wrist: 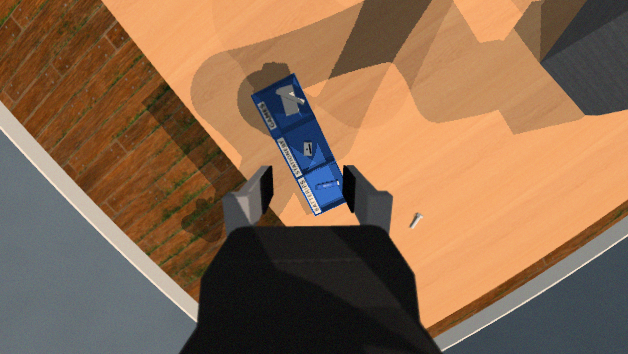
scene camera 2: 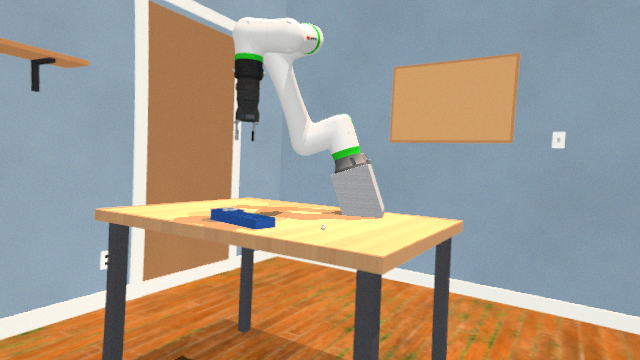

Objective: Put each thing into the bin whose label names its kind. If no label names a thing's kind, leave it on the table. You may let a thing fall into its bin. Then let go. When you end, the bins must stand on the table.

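Note:
A blue three-part bin block stands on the table, labelled GAMES, STATIONERY and BATTERIES. In the wrist view two pale flat pieces, one of them a light bar lying across a plate, are in the GAMES bin. A small grey sharpener lies in the STATIONERY bin. A blue battery lies in the BATTERIES bin. A silver bolt lies on the table, apart from the bins. My gripper is open and empty, high above the table.
The wooden table carries the bins, the bolt and the robot's grey base block. Arm shadows fall across the table around the bins. A wall shelf is at the left in the scene view.

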